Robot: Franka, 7 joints.
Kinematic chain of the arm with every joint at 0, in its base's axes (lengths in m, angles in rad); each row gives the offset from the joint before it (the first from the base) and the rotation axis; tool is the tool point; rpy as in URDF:
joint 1: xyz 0 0 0.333 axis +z
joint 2: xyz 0 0 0 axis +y
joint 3: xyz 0 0 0.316 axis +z
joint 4: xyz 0.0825 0 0 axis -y
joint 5: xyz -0.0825 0 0.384 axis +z
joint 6: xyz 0 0 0 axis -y
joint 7: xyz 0.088 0 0 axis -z
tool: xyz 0 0 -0.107 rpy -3.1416 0 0
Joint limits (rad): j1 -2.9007..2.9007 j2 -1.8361..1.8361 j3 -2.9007..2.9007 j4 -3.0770..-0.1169 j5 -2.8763..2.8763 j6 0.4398..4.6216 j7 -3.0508..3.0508
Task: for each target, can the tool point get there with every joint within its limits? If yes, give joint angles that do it. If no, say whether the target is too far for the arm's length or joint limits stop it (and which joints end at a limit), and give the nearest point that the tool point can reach.
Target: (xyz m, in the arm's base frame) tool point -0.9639 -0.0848 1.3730
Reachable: no: too far | nearest point -0.5821 -0.0512 0.9611 | short by 0.563 m
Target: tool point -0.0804 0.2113 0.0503
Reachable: yes | joints -2.3511 -0.8621 -2.2856 -2.7017 -1.1159 1.8246 2.5732
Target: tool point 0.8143 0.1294 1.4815
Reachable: no: too far | nearest point 0.4941 0.0785 1.0299 | short by 0.556 m
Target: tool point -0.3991 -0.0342 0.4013
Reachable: yes | joints 2.0181 -1.2639 1.2907 -2.6775 -0.3901 2.4507 0.2189
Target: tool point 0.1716 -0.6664 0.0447
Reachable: yes | joints -1.3886 1.2511 0.3390 -1.2595 1.3224 3.5186 -0.4282
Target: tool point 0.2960 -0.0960 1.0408
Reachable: yes | joints 1.2796 -0.4221 -0.5945 -0.8396 2.0638 3.3976 0.9755
